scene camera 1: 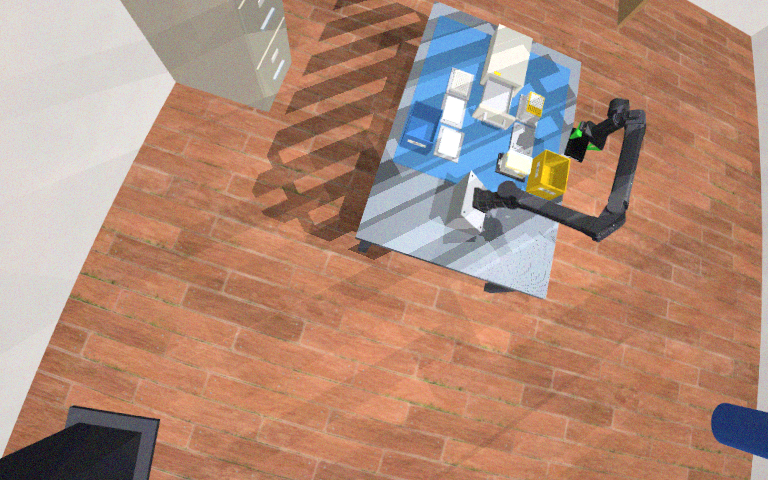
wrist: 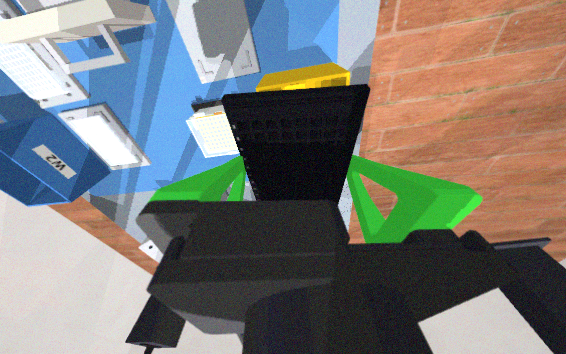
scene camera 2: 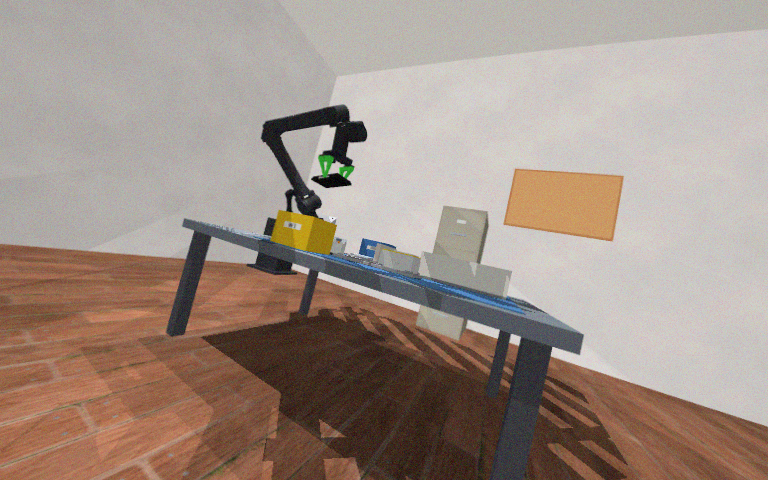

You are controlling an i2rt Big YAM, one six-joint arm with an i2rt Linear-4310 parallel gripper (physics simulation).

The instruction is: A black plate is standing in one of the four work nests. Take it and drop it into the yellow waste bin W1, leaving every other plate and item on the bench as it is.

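Places are measured from the arm's base along level axes (x down, y back, z left), in centimetres.
Pixels of known places: gripper, between the fingertips: (scene camera 1: 578, 143) (wrist: 296, 161) (scene camera 2: 333, 181); arm's base, origin of its link: (scene camera 1: 479, 200).
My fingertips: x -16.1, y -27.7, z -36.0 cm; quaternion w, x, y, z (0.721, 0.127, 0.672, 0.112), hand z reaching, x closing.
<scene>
For each thing: its top centre in the pictures, then the offset to it from my fingertips.
- black plate, centre of its top: (wrist: 296, 184) (scene camera 2: 332, 176) (scene camera 1: 580, 142) dx -1.9, dy +0.9, dz +0.3 cm
- yellow waste bin W1, centre of its top: (wrist: 305, 138) (scene camera 2: 308, 217) (scene camera 1: 555, 170) dx +15.7, dy +6.1, dz -0.5 cm
- nest, centre of its top: (wrist: 210, 23) (scene camera 2: 358, 257) (scene camera 1: 523, 138) dx +25.9, dy -13.5, dz +10.3 cm
- pale plate, centre of its top: (wrist: 223, 136) (scene camera 2: 332, 235) (scene camera 1: 519, 161) dx +19.9, dy +3.0, dz +15.5 cm
- yellow-topped item, centre of its top: (scene camera 2: 402, 252) (scene camera 1: 536, 103) dx +20.0, dy -30.9, dz +7.2 cm
- beige cabinet, centre of its top: (scene camera 2: 466, 261) (scene camera 1: 511, 53) dx +17.1, dy -54.3, dz +22.9 cm
- Blue bin W2, centre of its top: (wrist: 8, 177) (scene camera 1: 424, 121) (scene camera 2: 379, 242) dx +15.7, dy -3.7, dz +63.9 cm
The black plate (scene camera 1: 575, 149) (scene camera 2: 332, 181) (wrist: 300, 150) is held roughly level between the green fingers of my gripper (scene camera 1: 583, 140) (scene camera 2: 334, 176) (wrist: 296, 161), which is shut on its two sides. It hangs high above bench level, and in scene camera 1 it appears to the right of the bench edge. The yellow waste bin W1 (scene camera 1: 534, 182) (scene camera 2: 305, 233) (wrist: 302, 76) stands on the bench, lower than the plate. In the wrist view the plate's far edge hides most of the bin. A nest (scene camera 1: 521, 138) (wrist: 242, 70) behind the bin holds no plate.
A pale plate (scene camera 1: 514, 164) (wrist: 216, 136) sits beside the yellow bin. A yellow-topped item (scene camera 1: 535, 103) stands farther back. A beige cabinet (scene camera 1: 509, 53) (scene camera 2: 464, 274) has its drawer open. Blue bin W2 (scene camera 1: 419, 142) (wrist: 30, 165) and several white plates are at the left.
</scene>
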